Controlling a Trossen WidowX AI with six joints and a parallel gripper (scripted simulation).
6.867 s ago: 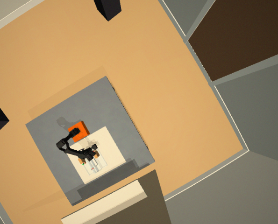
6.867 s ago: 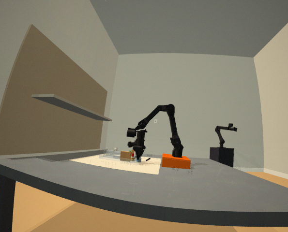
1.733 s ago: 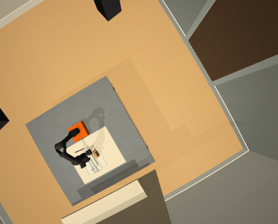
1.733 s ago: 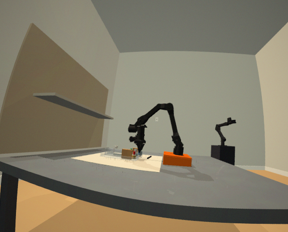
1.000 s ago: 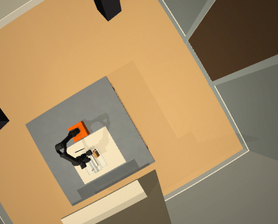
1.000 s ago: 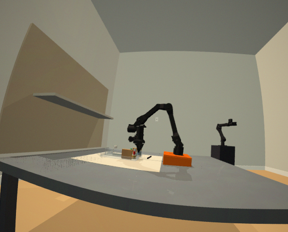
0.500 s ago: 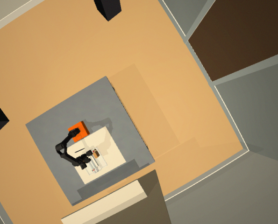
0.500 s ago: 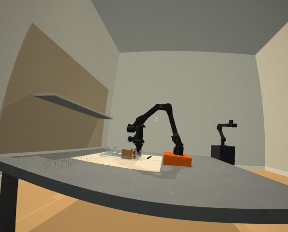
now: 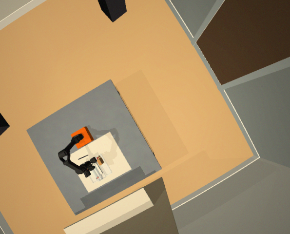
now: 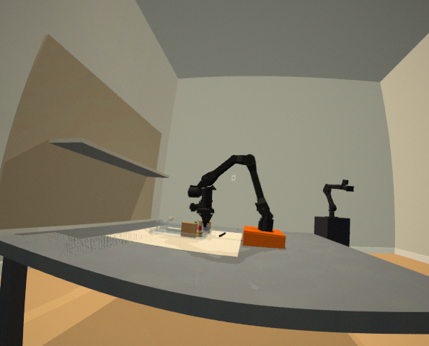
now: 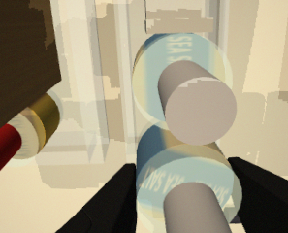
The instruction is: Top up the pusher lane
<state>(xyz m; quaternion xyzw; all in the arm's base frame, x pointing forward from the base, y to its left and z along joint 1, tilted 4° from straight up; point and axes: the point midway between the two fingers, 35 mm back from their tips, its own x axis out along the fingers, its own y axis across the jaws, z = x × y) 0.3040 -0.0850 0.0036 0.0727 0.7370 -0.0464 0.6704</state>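
The thin black strip is 10 cm to the right of my gripper tip, 10 cm behind it and 5 cm below it. Round my gripper tip: grey shelf 52 cm ahead, 32 cm above, 7 cm to the right.
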